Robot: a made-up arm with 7 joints.
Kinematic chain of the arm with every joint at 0, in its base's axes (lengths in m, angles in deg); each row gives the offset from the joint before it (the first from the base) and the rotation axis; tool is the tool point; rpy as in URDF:
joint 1: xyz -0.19 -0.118 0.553 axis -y
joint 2: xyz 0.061 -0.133 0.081 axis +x
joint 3: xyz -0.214 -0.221 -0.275 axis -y
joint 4: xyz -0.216 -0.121 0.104 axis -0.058 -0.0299 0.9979
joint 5: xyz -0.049 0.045 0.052 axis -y
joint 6: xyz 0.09 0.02 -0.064 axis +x
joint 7: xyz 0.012 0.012 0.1 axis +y
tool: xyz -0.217 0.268 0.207 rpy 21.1 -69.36 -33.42
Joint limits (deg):
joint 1: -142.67..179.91
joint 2: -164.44..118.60
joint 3: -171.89..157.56
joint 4: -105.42..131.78
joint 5: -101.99..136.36
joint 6: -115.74..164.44
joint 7: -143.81..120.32
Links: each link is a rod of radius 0.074 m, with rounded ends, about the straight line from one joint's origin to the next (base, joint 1, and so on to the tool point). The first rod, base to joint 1, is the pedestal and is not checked.
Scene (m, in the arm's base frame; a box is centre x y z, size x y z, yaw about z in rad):
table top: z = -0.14
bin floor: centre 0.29 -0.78 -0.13 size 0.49 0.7 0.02 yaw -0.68
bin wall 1: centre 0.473 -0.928 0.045 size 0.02 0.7 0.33 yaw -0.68
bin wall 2: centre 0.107 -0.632 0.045 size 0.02 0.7 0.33 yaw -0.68
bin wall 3: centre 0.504 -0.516 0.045 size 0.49 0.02 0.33 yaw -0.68
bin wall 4: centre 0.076 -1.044 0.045 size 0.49 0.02 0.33 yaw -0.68
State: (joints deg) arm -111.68 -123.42 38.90 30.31 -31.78 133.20 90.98
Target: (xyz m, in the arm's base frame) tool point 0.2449 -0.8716 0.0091
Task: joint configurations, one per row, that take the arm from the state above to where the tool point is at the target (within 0.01 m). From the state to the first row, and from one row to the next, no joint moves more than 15 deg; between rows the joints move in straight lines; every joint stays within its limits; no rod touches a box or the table.
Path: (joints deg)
1: -110.44 -108.58 42.95 28.63 -33.13 138.31 91.78
2: -109.21 -93.74 47.00 26.96 -34.49 143.41 92.59
3: -107.97 -78.91 51.05 25.28 -35.84 148.52 93.39
4: -106.73 -64.07 55.10 23.60 -37.19 153.62 94.20
5: -118.71 -71.44 57.57 21.41 -40.37 157.23 90.66
6: -130.69 -78.82 60.05 19.23 -43.55 160.83 87.13
7: -142.67 -86.19 62.52 17.04 -46.73 164.44 83.59

